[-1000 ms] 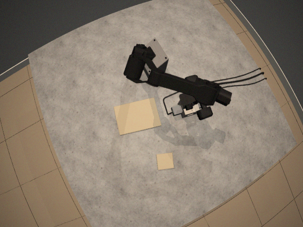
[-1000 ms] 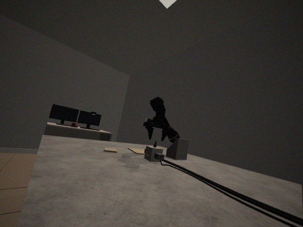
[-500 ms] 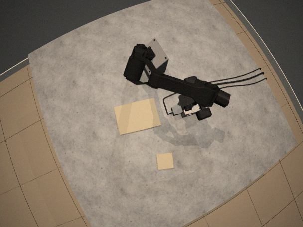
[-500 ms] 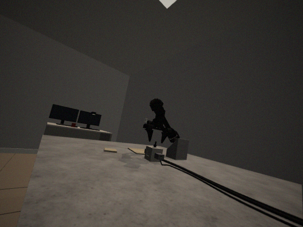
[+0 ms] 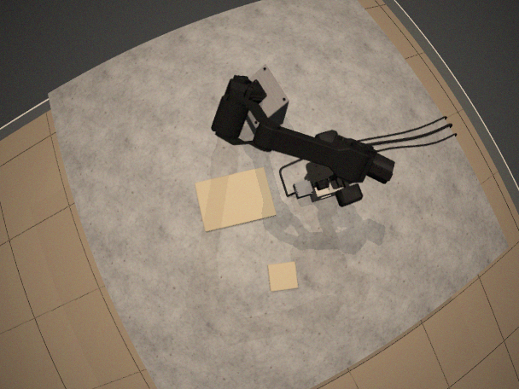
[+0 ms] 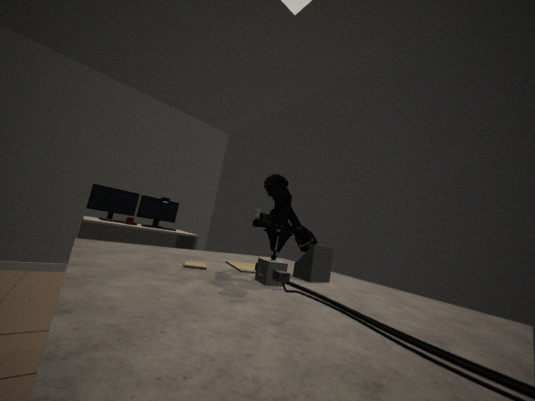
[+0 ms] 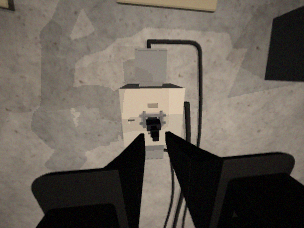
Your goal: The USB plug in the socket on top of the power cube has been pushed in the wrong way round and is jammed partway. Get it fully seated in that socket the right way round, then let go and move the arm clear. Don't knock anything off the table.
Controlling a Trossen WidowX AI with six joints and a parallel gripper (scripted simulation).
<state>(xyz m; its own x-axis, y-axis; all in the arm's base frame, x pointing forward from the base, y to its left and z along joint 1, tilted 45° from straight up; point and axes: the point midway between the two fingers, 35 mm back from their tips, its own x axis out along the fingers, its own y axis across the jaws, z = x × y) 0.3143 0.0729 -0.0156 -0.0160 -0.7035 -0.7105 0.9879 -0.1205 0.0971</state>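
The dark USB plug is 2 cm below my gripper tip. Round my gripper tip: USB socket: 1 cm to the right, 4 cm below; large tan pad: 8 cm behind, 24 cm to the right, 10 cm below; tan square: 18 cm ahead, 23 cm to the right, 10 cm below.
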